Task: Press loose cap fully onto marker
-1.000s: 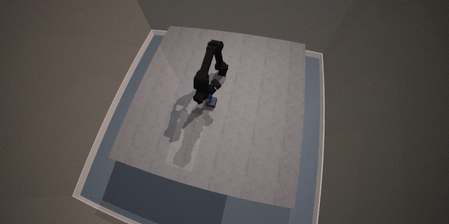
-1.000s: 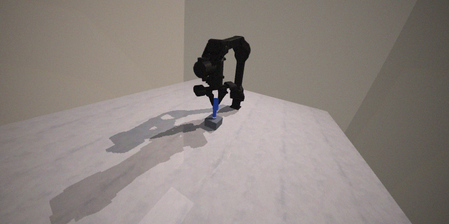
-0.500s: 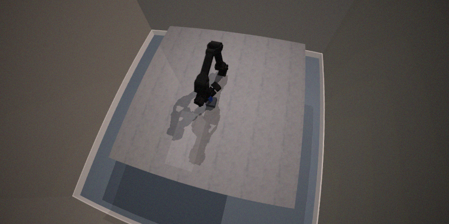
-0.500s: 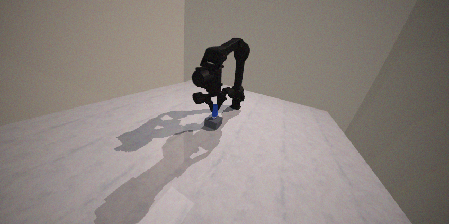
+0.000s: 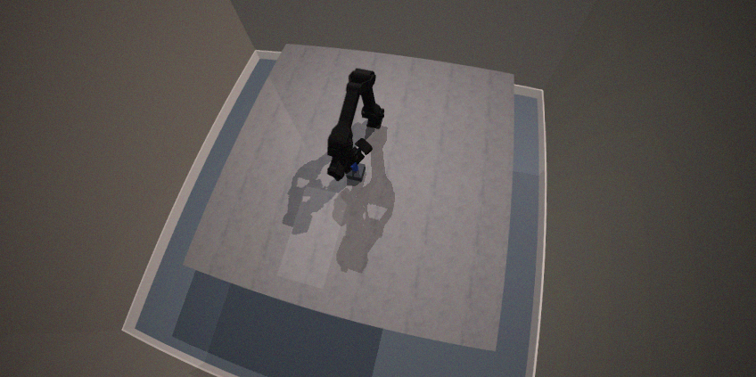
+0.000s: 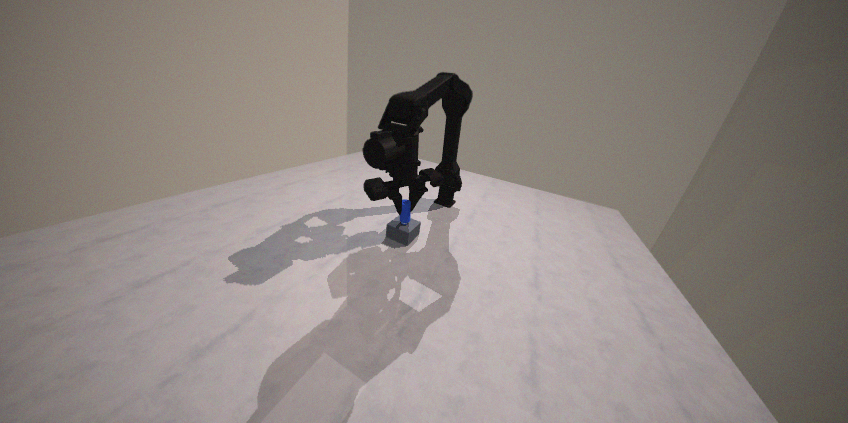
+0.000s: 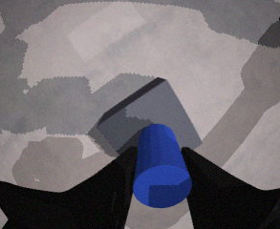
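Right now the blue cap is right at my gripper tip. From my gripper tip the other things lie so: grey holder block 50 mm below; then thin pale ring 20 mm below.
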